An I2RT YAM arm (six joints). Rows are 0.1 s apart.
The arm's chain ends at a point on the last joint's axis. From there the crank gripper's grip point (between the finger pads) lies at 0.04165 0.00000 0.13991 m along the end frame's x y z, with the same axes.
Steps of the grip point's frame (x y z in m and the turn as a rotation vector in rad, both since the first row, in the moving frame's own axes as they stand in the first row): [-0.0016 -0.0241 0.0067 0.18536 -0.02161 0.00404]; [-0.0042 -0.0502 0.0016 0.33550 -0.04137 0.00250]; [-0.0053 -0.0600 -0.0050 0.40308 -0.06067 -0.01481]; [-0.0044 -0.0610 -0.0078 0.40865 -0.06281 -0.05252]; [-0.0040 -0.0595 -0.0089 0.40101 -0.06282 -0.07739]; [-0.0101 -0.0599 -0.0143 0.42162 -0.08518 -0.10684]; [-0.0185 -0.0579 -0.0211 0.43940 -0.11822 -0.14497]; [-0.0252 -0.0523 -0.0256 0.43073 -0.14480 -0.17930]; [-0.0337 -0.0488 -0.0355 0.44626 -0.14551 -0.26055]
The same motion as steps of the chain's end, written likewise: [0.0014 0.0016 0.0082 0.18536 -0.02161 0.00404]; [0.0015 -0.0040 0.0078 0.33550 -0.04137 0.00250]; [0.0034 -0.0041 0.0041 0.40308 -0.06067 -0.01481]; [0.0058 -0.0030 0.0019 0.40865 -0.06281 -0.05252]; [0.0069 -0.0017 0.0006 0.40101 -0.06282 -0.07739]; [0.0049 0.0016 -0.0041 0.42162 -0.08518 -0.10684]; [0.0025 0.0070 -0.0103 0.43940 -0.11822 -0.14497]; [0.0006 0.0123 -0.0157 0.43073 -0.14480 -0.17930]; [-0.0046 0.0197 -0.0239 0.44626 -0.14551 -0.26055]
